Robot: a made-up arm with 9 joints. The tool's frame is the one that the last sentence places.
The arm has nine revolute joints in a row. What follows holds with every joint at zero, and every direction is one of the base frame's.
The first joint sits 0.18 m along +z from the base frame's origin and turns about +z.
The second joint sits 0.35 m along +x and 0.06 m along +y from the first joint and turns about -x.
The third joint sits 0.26 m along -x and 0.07 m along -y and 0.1 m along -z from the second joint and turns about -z.
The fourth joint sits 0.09 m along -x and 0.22 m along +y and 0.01 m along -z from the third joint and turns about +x.
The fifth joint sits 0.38 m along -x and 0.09 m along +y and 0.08 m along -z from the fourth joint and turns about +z.
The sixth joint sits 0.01 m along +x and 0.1 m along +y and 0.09 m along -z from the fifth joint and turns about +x.
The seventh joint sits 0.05 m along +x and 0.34 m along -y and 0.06 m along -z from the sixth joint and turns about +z.
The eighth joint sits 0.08 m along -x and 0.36 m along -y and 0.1 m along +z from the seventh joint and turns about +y.
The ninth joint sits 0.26 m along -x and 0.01 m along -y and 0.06 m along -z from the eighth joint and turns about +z.
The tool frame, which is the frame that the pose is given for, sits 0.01 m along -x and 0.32 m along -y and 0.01 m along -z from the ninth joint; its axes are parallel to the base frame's.
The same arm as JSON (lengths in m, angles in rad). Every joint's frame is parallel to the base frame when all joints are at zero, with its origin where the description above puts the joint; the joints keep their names.
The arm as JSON. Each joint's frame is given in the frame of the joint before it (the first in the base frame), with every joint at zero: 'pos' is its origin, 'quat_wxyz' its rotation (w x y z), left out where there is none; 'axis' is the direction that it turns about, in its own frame. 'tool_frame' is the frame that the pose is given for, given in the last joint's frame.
{
  "length_unit": "m",
  "angle_unit": "rad",
  "joints": [
    {
      "joint": "joint 1",
      "pos": [
        0.0,
        0.0,
        0.18
      ],
      "axis": [
        0.0,
        0.0,
        1.0
      ]
    },
    {
      "joint": "joint 2",
      "pos": [
        0.35,
        0.06,
        0.0
      ],
      "axis": [
        -1.0,
        0.0,
        0.0
      ]
    },
    {
      "joint": "joint 3",
      "pos": [
        -0.26,
        -0.07,
        -0.1
      ],
      "axis": [
        0.0,
        0.0,
        -1.0
      ]
    },
    {
      "joint": "joint 4",
      "pos": [
        -0.09,
        0.22,
        -0.01
      ],
      "axis": [
        1.0,
        0.0,
        0.0
      ]
    },
    {
      "joint": "joint 5",
      "pos": [
        -0.38,
        0.09,
        -0.08
      ],
      "axis": [
        0.0,
        0.0,
        1.0
      ]
    },
    {
      "joint": "joint 6",
      "pos": [
        0.01,
        0.1,
        -0.09
      ],
      "axis": [
        1.0,
        0.0,
        0.0
      ]
    },
    {
      "joint": "joint 7",
      "pos": [
        0.05,
        -0.34,
        -0.06
      ],
      "axis": [
        0.0,
        0.0,
        1.0
      ]
    },
    {
      "joint": "joint 8",
      "pos": [
        -0.08,
        -0.36,
        0.1
      ],
      "axis": [
        0.0,
        1.0,
        0.0
      ]
    },
    {
      "joint": "joint 9",
      "pos": [
        -0.26,
        -0.01,
        -0.06
      ],
      "axis": [
        0.0,
        0.0,
        1.0
      ]
    }
  ],
  "tool_frame": {
    "pos": [
      -0.01,
      -0.32,
      -0.01
    ]
  }
}

